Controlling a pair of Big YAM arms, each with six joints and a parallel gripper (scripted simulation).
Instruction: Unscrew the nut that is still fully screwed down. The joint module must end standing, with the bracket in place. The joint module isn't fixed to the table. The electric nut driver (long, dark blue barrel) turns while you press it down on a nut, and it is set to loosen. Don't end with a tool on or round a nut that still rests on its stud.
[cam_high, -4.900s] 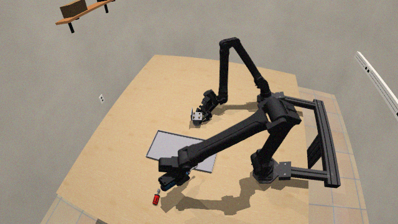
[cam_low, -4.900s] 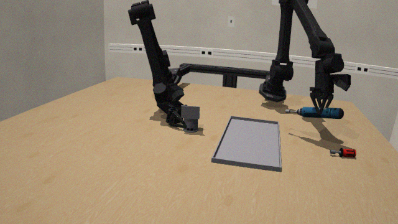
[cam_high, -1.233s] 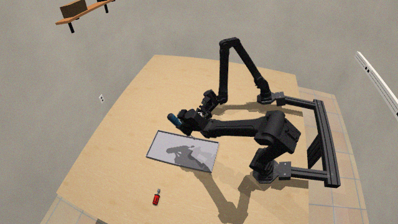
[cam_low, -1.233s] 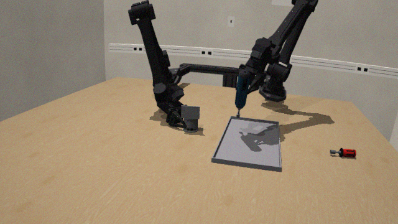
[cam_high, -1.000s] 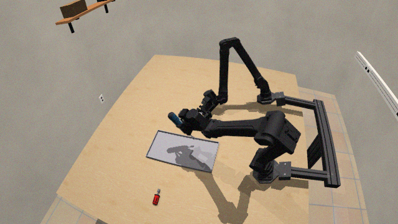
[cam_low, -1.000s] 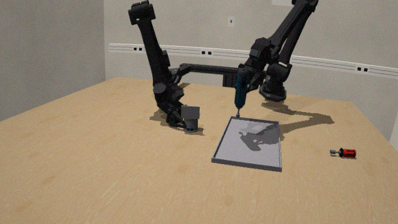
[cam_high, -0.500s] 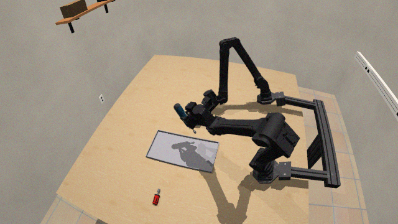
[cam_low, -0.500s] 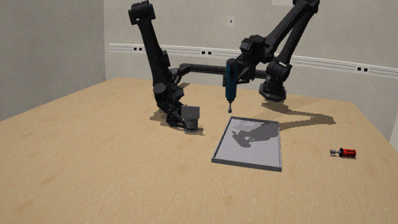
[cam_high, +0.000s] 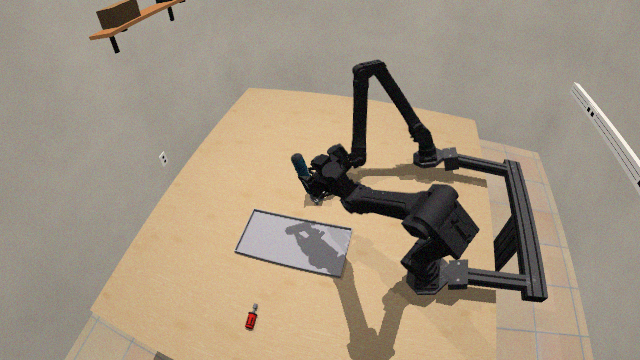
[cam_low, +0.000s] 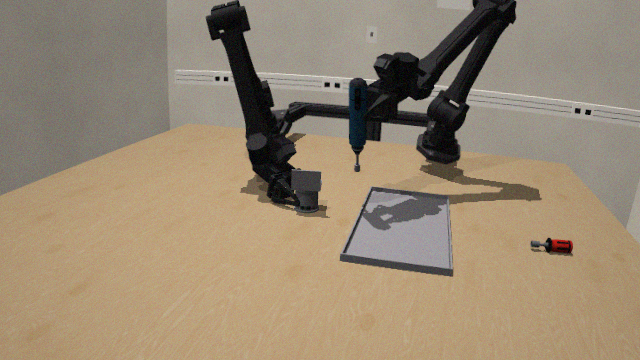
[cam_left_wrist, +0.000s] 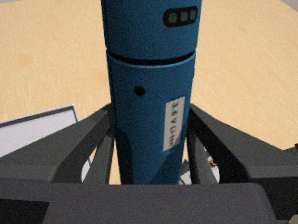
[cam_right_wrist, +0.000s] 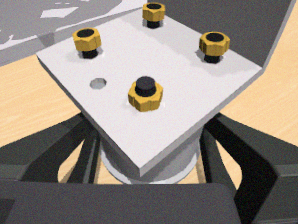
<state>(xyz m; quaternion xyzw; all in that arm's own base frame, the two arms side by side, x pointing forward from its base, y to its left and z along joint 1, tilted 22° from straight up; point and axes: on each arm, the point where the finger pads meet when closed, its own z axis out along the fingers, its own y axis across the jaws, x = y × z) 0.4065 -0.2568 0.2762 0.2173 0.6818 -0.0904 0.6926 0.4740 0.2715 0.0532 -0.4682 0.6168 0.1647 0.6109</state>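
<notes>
My right hand is 50 mm below the grey bracket. Also, from my right hand: shallow grey tray: 250 mm to the left, 40 mm ahead, 20 mm below; small red-handled screwdriver: 590 mm to the left, 90 mm ahead, 10 mm below.
</notes>
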